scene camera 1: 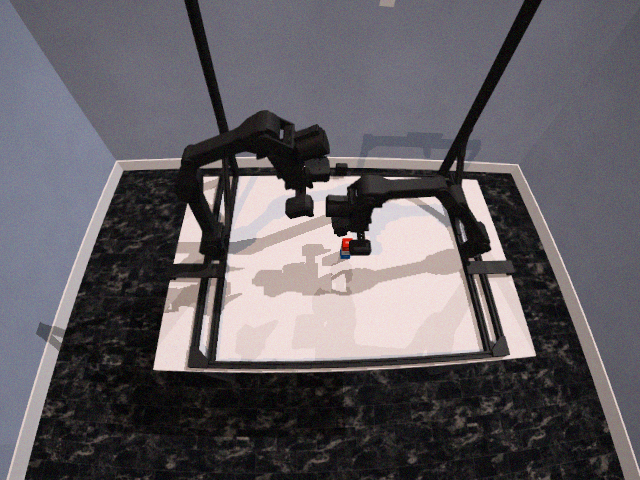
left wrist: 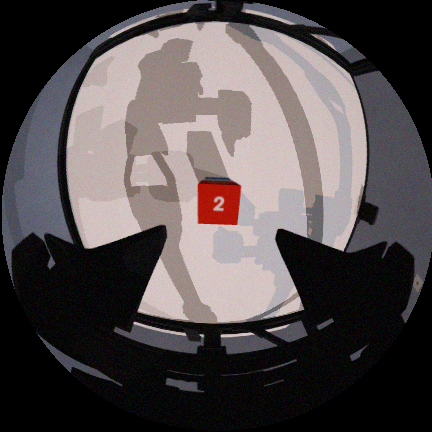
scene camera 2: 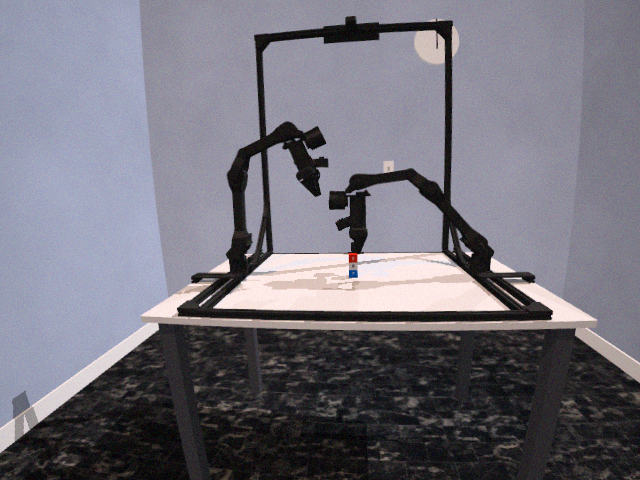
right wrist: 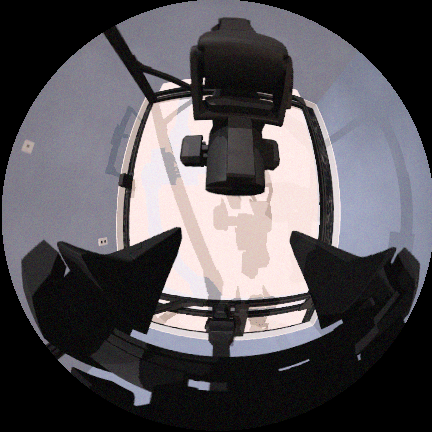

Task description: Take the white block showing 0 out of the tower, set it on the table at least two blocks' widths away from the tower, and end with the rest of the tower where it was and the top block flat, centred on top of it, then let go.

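Where they show: left gripper, fingertip midpoint: (scene camera 1: 354, 240) (left wrist: 222, 232) (scene camera 2: 358, 251); right gripper, fingertip midpoint: (scene camera 1: 311, 201) (scene camera 2: 318, 195) (right wrist: 237, 234); left arm's base at its link origin: (scene camera 1: 470, 250) (left wrist: 211, 331) (scene camera 2: 480, 270); right arm's base at its link origin: (scene camera 1: 215, 251) (scene camera 2: 238, 271) (right wrist: 220, 310).
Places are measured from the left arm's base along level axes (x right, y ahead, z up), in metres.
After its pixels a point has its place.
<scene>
A tower of three blocks stands on the white table (scene camera 1: 403, 320) @(z -0.019, x -0.243, y 0.293 m) (scene camera 2: 413, 299) @(z -0.019, x -0.231, y 0.287 m). The red block showing 2 (scene camera 1: 346, 242) @(z 0.067, x -0.002, y 0.472 m) (scene camera 2: 353, 257) @(z 0.057, x -0.018, y 0.466 m) (left wrist: 219, 203) @(z 0.067, x -0.002, y 0.469 m) is on top, the white block (scene camera 2: 353, 266) @(z 0.023, x -0.018, y 0.467 m) in the middle and the blue block (scene camera 1: 344, 254) @(z 0.016, x -0.020, y 0.474 m) (scene camera 2: 353, 274) @(z -0.007, x -0.018, y 0.467 m) at the bottom. The white block's digit is too small to read surely. My left gripper (scene camera 2: 356, 251) @(z 0.075, x 0.001, y 0.448 m) (left wrist: 222, 232) @(z 0.075, x 0.001, y 0.448 m) is open and points down, just above the level of the tower top, with nothing between its fingers. My right gripper (scene camera 2: 317, 194) @(z 0.283, x 0.000, y 0.589 m) (right wrist: 237, 234) @(z 0.283, x 0.000, y 0.589 m) is open and empty, high above the table, left of the tower in scene camera 2.
A black frame (scene camera 1: 341, 361) @(z 0.001, x -0.364, y 0.503 m) (scene camera 2: 361, 314) @(z 0.000, x -0.379, y 0.445 m) borders the table, with tall posts and an overhead bar at the back. The left arm (right wrist: 235, 155) @(z 0.298, x 0.005, y 0.533 m) reaches over the table centre and fills the upper middle of the right wrist view, where the tower does not show. Arm shadows cross the table.
</scene>
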